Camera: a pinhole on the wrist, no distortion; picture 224 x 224 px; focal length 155.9 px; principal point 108.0 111.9 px. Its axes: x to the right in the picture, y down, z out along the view. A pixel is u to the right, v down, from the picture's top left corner.
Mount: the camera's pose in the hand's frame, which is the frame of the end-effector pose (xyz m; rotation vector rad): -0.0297 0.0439 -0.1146 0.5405 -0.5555 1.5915
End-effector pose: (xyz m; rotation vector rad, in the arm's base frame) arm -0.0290 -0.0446 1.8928 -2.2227 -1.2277 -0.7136
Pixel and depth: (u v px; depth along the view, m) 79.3 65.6 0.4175
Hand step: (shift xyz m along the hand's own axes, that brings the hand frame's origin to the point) 0.1093 -0.2711 0.1629
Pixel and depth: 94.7 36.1 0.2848
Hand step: 0.1164 -0.1451 0.0947
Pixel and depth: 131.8 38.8 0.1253
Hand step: 0.0298 -0.0166 -0.0036
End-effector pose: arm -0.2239 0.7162 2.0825 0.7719 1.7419 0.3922
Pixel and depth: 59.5 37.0 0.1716
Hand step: 0.0607 -0.0998 -0.0132
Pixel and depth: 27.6 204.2 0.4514
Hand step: -0.2662 -0.4436 0.0746
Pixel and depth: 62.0 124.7 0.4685
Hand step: -0.0461 -0.3637 0.1568
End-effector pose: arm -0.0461 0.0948 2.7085 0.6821 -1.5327 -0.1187
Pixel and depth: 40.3 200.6 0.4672
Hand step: -0.2670 -0.4306 0.1059
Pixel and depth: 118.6 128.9 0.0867
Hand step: -0.0378 -0.0076 -0.0444
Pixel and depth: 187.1 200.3 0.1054
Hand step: -0.0916 0.0129 -0.0017
